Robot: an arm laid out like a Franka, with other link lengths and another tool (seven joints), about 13 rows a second.
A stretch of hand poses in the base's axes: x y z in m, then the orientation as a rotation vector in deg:
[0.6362 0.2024 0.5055 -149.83 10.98 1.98]
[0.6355 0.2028 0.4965 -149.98 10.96 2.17]
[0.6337 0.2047 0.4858 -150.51 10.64 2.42]
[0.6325 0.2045 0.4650 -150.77 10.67 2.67]
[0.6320 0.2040 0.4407 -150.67 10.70 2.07]
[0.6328 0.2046 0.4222 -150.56 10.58 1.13]
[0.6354 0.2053 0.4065 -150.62 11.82 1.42]
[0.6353 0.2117 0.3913 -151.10 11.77 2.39]
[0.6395 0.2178 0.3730 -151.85 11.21 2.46]
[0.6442 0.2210 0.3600 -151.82 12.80 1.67]
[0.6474 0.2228 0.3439 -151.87 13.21 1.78]
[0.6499 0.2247 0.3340 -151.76 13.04 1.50]
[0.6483 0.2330 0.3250 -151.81 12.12 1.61]
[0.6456 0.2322 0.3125 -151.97 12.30 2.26]
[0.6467 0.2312 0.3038 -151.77 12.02 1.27]
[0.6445 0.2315 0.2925 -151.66 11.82 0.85]
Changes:
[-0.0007 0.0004 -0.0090 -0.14 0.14 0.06]
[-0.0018 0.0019 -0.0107 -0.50 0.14 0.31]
[-0.0012 -0.0002 -0.0208 -0.25 0.20 0.04]
[-0.0005 -0.0005 -0.0243 0.08 -0.43 -0.14]
[0.0008 0.0006 -0.0185 0.08 -0.70 -0.09]
[0.0026 0.0007 -0.0157 -0.13 0.44 -0.82]
[-0.0001 0.0064 -0.0152 -0.43 0.71 0.24]
[0.0042 0.0061 -0.0183 -0.70 -0.01 0.46]
[0.0047 0.0032 -0.0130 -0.12 -0.27 -1.26]
[0.0032 0.0018 -0.0161 -0.08 0.15 -0.27]
[0.0025 0.0019 -0.0099 0.11 -0.24 0.06]
[-0.0016 0.0083 -0.0090 0.02 -0.09 0.67]
[-0.0027 -0.0008 -0.0125 -0.14 0.50 0.00]
[0.0011 -0.0010 -0.0087 0.17 -0.76 0.01]
[-0.0022 0.0003 -0.0113 0.10 -0.34 0.06]

